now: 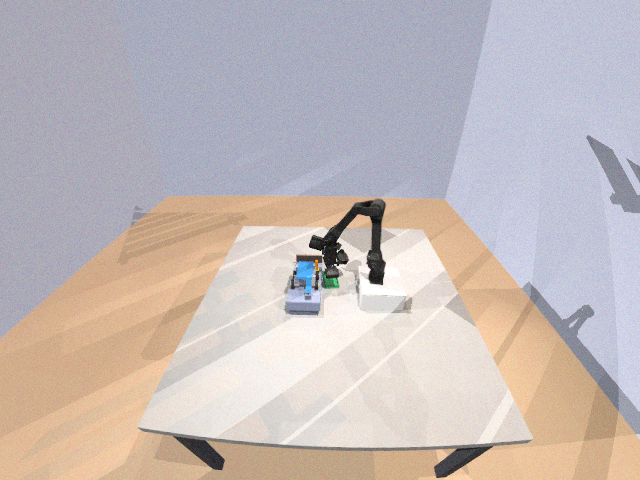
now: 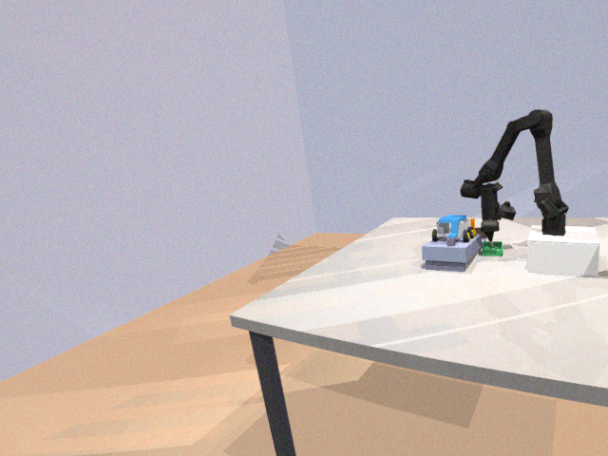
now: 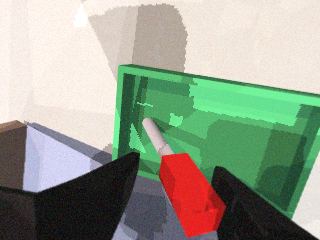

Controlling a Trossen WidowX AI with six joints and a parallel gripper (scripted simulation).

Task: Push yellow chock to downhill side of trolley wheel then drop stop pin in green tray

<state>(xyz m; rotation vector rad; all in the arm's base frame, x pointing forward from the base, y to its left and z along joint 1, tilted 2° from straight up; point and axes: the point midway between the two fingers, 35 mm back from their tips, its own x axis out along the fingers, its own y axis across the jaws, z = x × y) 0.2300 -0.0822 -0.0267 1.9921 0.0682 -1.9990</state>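
Now: the yellow chock 60 mm ahead of my gripper tip, 40 mm above it and 30 mm to the left of it. From my gripper tip the other things lie so: trolley (120 mm to the left, 100 mm ahead, 60 mm above); red-headed stop pin (10 mm below); grey ramp block (120 mm to the left, 100 mm ahead).
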